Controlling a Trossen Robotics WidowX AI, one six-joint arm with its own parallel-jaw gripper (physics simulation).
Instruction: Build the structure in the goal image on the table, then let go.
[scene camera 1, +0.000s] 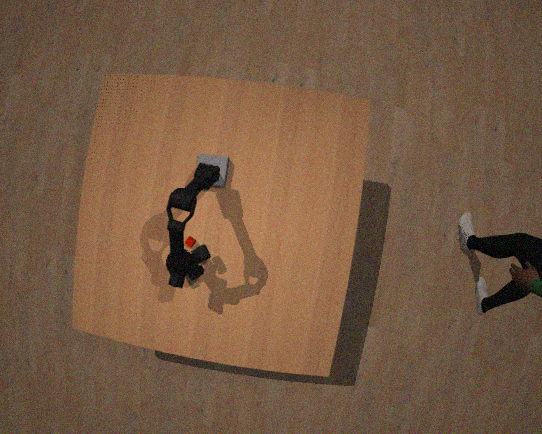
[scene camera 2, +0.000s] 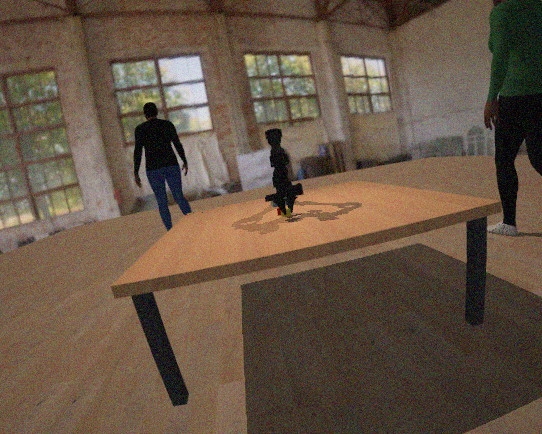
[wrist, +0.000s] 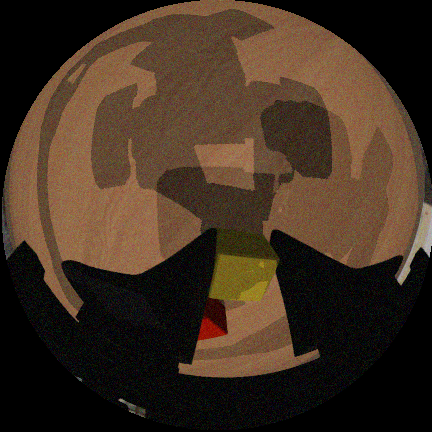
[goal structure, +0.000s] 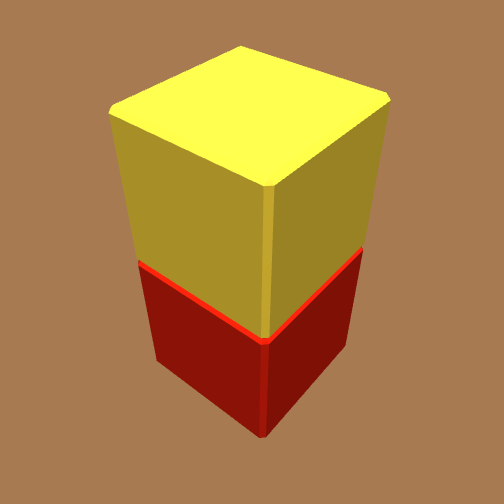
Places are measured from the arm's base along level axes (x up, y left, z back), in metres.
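Pixels of known places: gripper, fingertip midpoint: (scene camera 2: 288, 214) (wrist: 243, 235); arm's base, origin of the base link: (scene camera 1: 211, 173).
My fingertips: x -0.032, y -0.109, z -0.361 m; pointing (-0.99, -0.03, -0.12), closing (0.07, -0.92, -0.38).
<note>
For each thing: its top centre in the pictures, then the offset to it from my fingertips. Level surfaces: height alone.
- yellow cube, middle of its top: (wrist: 243, 282) (scene camera 2: 285, 209) dx +0.023, dy -0.004, dz +0.017 m
- red cube, middle of its top: (wrist: 199, 331) (scene camera 1: 189, 242) (scene camera 2: 281, 207) dx +0.022, dy -0.002, dz +0.079 m
- table, its level: dx -0.011 m
A yellow cube (wrist: 244, 277) (scene camera 2: 288, 213) is between the two fingertips, low at the table. My gripper (wrist: 243, 235) (scene camera 2: 287, 212) (scene camera 1: 194, 255) is shut on it, with a finger on each side. The arm hides the yellow cube in scene camera 1. A red cube (scene camera 1: 190, 241) (scene camera 2: 279, 212) (wrist: 213, 330) sits on the table (scene camera 1: 290, 200) (scene camera 2: 200, 260) close to the yellow cube, on the arm-base side. In the wrist view the left finger covers part of the red cube. Whether the cubes touch is unclear.
The arm's grey base plate (scene camera 1: 223, 170) is on the table, behind the red cube as seen from the gripper. Arm shadows fall across the table around the gripper. Two people (scene camera 2: 159, 145) (scene camera 2: 517, 95) stand beyond the table.
</note>
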